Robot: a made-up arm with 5 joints.
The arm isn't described. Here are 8 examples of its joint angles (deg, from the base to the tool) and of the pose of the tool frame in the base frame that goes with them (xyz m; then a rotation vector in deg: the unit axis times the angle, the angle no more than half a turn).
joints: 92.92 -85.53 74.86 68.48 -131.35
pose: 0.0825 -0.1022 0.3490 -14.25 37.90 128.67
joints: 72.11 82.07 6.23 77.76 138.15
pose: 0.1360 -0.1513 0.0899 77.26 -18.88 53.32
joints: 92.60 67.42 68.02 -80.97 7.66
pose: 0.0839 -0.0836 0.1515 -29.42 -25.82 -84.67
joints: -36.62 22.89 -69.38 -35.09 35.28
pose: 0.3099 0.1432 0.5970 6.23 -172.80 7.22
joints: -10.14 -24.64 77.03 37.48 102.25
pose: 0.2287 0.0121 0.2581 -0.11 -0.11 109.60
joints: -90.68 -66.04 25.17 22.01 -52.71
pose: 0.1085 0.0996 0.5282 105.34 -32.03 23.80
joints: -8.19 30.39 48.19 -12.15 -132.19
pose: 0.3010 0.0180 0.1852 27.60 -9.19 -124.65
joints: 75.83 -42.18 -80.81 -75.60 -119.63
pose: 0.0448 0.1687 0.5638 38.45 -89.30 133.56
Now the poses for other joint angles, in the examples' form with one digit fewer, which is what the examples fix.
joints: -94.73 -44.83 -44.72 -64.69 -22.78
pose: 0.116 -0.079 0.627 -104.6 60.1 43.0
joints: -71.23 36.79 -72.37 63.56 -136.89
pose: 0.217 0.315 0.483 63.2 17.5 -61.3
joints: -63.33 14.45 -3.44 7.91 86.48
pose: 0.258 0.292 0.385 -16.2 -90.1 122.9
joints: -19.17 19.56 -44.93 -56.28 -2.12
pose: 0.376 0.085 0.549 35.8 -167.9 1.6
